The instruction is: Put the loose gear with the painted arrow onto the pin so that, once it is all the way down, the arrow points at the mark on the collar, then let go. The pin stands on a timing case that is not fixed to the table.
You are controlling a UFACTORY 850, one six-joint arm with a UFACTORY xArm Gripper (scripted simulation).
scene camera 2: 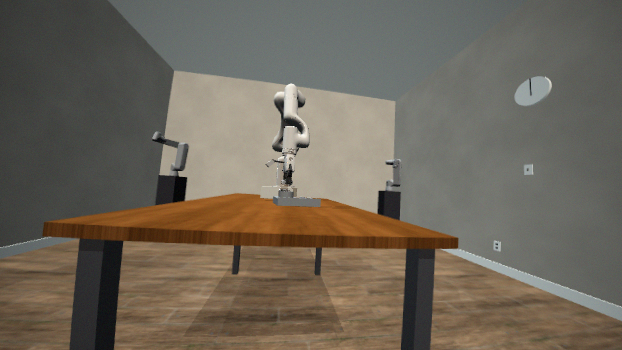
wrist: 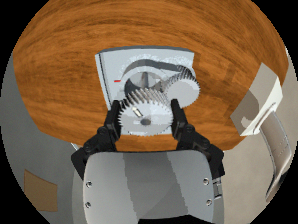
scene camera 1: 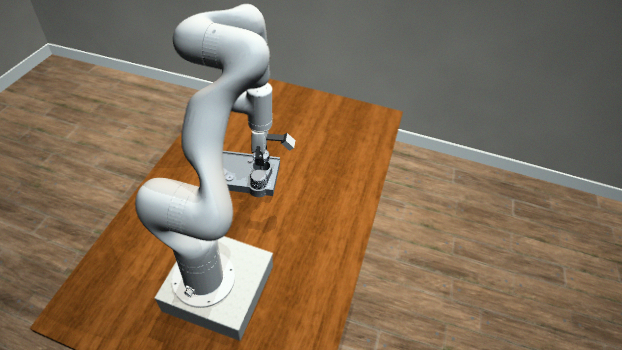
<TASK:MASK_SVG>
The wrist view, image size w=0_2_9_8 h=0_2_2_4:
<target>my gripper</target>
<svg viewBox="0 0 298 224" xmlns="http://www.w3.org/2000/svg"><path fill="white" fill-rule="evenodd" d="M224 152L215 145L210 144L207 138L195 131L193 125L188 124L183 108L180 108L177 99L172 99L170 103L173 113L173 122L170 126L174 140L178 141L177 150L117 151L115 142L120 139L122 125L119 125L120 122L118 122L121 105L120 101L113 100L111 110L107 112L104 126L99 127L97 134L87 140L83 147L71 155L71 161L82 181L84 181L83 203L87 224L214 224L212 223L214 209L212 179L221 164Z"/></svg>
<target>grey timing case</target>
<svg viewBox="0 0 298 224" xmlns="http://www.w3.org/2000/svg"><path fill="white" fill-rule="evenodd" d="M121 128L122 130L120 136L133 135L130 134L130 132L126 132L127 130L124 130L124 128ZM171 126L170 128L168 128L168 130L165 130L165 132L162 132L161 134L172 134ZM95 54L98 75L108 110L111 110L113 100L126 99L125 96L129 96L128 93L131 94L132 90L135 92L136 89L140 90L140 88L144 89L145 87L148 90L152 88L153 90L161 91L161 93L167 96L170 103L172 99L177 99L180 108L190 106L190 104L192 105L198 99L197 97L201 91L199 89L201 88L199 87L199 82L195 79L196 75L192 68L194 52L187 48L136 45L107 48Z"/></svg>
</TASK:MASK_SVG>
